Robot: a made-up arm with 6 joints. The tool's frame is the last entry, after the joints. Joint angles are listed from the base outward.
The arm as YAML. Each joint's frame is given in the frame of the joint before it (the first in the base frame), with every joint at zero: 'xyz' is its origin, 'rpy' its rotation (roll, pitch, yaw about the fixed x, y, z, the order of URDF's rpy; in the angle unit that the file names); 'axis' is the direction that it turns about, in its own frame. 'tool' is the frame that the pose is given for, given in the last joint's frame.
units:
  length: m
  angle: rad
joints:
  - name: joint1
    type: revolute
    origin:
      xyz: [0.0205, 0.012, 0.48]
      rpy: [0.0, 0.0, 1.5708]
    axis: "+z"
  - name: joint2
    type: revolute
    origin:
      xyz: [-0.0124, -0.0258, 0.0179]
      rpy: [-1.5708, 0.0, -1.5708]
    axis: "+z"
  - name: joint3
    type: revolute
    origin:
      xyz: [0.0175, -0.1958, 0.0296]
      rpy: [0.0, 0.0, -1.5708]
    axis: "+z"
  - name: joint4
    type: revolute
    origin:
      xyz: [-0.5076, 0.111, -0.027]
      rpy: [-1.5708, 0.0, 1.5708]
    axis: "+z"
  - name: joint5
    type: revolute
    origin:
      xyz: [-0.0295, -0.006, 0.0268]
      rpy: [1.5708, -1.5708, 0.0]
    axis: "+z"
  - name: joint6
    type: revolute
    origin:
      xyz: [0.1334, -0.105, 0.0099]
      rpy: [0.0, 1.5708, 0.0]
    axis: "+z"
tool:
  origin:
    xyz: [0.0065, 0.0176, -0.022]
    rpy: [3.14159, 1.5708, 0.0]
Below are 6 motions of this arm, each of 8 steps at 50 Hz.
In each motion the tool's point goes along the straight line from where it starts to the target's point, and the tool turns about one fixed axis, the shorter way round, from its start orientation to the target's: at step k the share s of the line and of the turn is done. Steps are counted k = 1, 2, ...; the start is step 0. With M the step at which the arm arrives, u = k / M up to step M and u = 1 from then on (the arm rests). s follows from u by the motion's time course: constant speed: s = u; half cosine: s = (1 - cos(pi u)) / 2; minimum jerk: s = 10 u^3 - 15 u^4 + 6 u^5.
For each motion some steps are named. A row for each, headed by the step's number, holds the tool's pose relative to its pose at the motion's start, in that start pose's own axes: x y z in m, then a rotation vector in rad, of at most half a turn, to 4 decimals.
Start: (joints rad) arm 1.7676 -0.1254 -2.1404 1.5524 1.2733 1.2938
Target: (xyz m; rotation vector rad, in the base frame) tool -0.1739 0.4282 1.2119 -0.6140 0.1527 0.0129
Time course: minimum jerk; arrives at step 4
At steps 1, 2, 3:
1: -0.0011 0.0016 -0.0005 -0.0002 -0.0031 -0.0007
2: -0.0054 0.0077 -0.0023 -0.0011 -0.0148 -0.0033
3: -0.0096 0.0138 -0.0042 -0.0019 -0.0266 -0.0059

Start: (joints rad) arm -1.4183 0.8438 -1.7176 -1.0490 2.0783 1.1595
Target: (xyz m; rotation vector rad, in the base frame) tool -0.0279 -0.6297 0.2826 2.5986 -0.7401 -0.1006
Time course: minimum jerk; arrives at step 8
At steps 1, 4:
1: 0.0001 0.0003 -0.0004 -0.0020 0.0005 -0.0001
4: 0.0041 0.0095 -0.0113 -0.0625 0.0146 -0.0018

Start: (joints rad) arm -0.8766 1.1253 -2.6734 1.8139 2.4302 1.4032
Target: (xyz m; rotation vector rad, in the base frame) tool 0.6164 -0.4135 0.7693 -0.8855 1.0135 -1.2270
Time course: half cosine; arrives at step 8
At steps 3, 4, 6, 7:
3: -0.0125 -0.0054 0.0065 -0.0060 -0.0196 -0.0077
4: -0.0202 -0.0088 0.0105 -0.0097 -0.0318 -0.0125
6: -0.0345 -0.0150 0.0180 -0.0165 -0.0543 -0.0214
7: -0.0389 -0.0169 0.0203 -0.0186 -0.0612 -0.0241

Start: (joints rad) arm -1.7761 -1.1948 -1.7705 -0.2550 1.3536 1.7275
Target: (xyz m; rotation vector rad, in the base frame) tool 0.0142 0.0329 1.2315 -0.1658 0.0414 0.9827
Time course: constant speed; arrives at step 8
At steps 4, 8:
4: -0.0031 0.0015 0.0001 0.0006 0.0396 -0.0647
8: -0.0062 0.0030 0.0001 0.0012 0.0791 -0.1293

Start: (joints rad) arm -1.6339 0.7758 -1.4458 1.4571 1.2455 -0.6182
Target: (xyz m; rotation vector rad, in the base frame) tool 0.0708 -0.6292 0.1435 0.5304 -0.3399 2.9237
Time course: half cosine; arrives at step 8
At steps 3, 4, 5, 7, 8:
3: -0.0006 -0.0056 -0.0102 0.0178 -0.0188 0.0162
4: -0.0010 -0.0090 -0.0165 0.0289 -0.0304 0.0263
5: -0.0013 -0.0125 -0.0228 0.0399 -0.0420 0.0364
7: -0.0019 -0.0174 -0.0317 0.0555 -0.0585 0.0506
8: -0.0019 -0.0181 -0.0330 0.0577 -0.0608 0.0526

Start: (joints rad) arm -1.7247 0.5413 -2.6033 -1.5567 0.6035 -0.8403
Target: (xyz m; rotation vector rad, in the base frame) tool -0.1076 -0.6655 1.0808 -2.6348 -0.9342 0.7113
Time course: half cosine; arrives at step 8
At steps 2, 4, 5, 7, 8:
2: -0.0002 -0.0004 -0.0003 -0.0157 0.0024 -0.0024
4: -0.0007 -0.0013 -0.0011 -0.0535 0.0083 -0.0081
5: -0.0009 -0.0018 -0.0015 -0.0740 0.0115 -0.0111
7: -0.0013 -0.0025 -0.0020 -0.1029 0.0159 -0.0155
8: -0.0013 -0.0026 -0.0021 -0.1070 0.0166 -0.0161

